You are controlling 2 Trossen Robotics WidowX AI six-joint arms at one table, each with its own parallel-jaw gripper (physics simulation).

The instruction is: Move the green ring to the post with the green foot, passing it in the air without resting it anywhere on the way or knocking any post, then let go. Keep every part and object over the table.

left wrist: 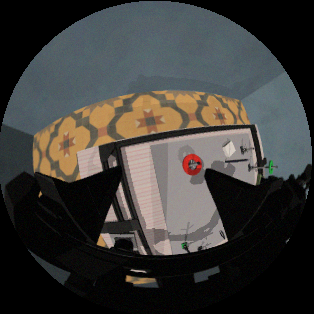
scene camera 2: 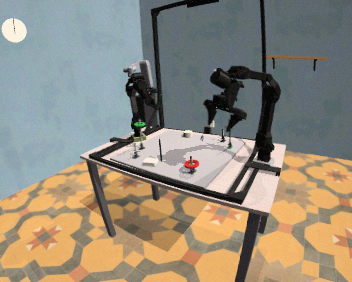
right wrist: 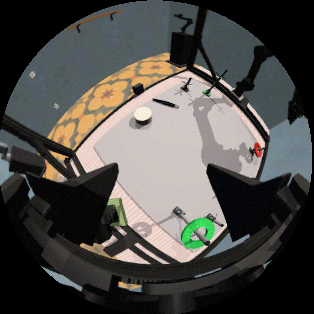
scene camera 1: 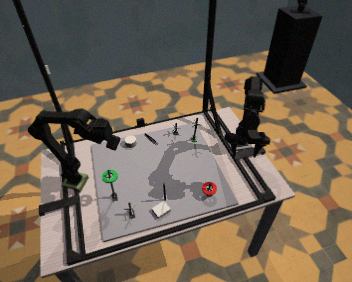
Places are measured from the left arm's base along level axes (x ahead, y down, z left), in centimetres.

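Pixels of known places: left gripper, fingertip midpoint: [left wrist: 164, 171] [scene camera 2: 217, 128] [right wrist: 288, 121] [scene camera 1: 244, 157]; right gripper, fingertip midpoint: [scene camera 2: 156, 108] [right wrist: 163, 167] [scene camera 1: 109, 141]; left arm's base, link origin: [left wrist: 123, 242] [scene camera 2: 264, 159] [right wrist: 236, 93] [scene camera 1: 241, 142]; right arm's base, link origin: [left wrist: 261, 181] [scene camera 2: 138, 135] [right wrist: 108, 213] [scene camera 1: 74, 179].
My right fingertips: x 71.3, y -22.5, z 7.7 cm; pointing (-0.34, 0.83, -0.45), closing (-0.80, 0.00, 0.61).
For each thing: its top centre in the pictures, then the offset to it from my right fingertips. "spot": a spot on its surface instead.
- green ring, top centre: [right wrist: 199, 234] [scene camera 1: 109, 175] [scene camera 2: 139, 123] [left wrist: 271, 166] dx +1.4, dy +7.3, dz +14.4 cm
- post with the green foot, surface spot: [left wrist: 185, 245] [right wrist: 209, 92] spot: dx -45.5, dy +22.4, dz -15.6 cm
- red ring, top centre: [left wrist: 193, 164] [scene camera 2: 191, 162] [scene camera 1: 209, 187] dx -44.1, dy +19.1, dz +21.5 cm
- white block, top centre: [scene camera 1: 161, 208] [left wrist: 230, 148] [scene camera 2: 150, 160] dx -19.6, dy +22.5, dz +26.4 cm
- white cylinder, top centre: [right wrist: 142, 112] [scene camera 1: 130, 139] dx -8.6, dy +21.0, dz -21.1 cm
- thin black tool, top centre: [right wrist: 165, 102] [scene camera 1: 151, 138] dx -20.6, dy +23.5, dz -22.1 cm
The green ring [scene camera 1: 104, 177] [scene camera 2: 140, 125] [left wrist: 271, 167] [right wrist: 187, 237] sits around the upper part of a tall dark post, high above the mat. The post with the green foot [scene camera 1: 196, 130] [scene camera 2: 230, 139] [left wrist: 185, 245] [right wrist: 208, 92] stands upright and bare near the mat's back right corner in scene camera 1. My right gripper [scene camera 1: 114, 146] [right wrist: 163, 167] is open and empty, raised above the mat on the ring's side, apart from the ring. My left gripper [scene camera 1: 246, 154] [scene camera 2: 221, 124] [left wrist: 164, 171] is open and empty, raised above the table, apart from both rings.
A red ring [scene camera 1: 204, 192] [scene camera 2: 195, 166] [left wrist: 186, 165] is around a short post. Other posts [scene camera 1: 175, 130] [scene camera 1: 131, 210] [scene camera 1: 164, 192] stand on the mat. A white block [scene camera 1: 161, 209], a white cylinder [scene camera 1: 130, 141] [right wrist: 142, 115] and a thin black tool [scene camera 1: 151, 139] [right wrist: 165, 103] lie there.
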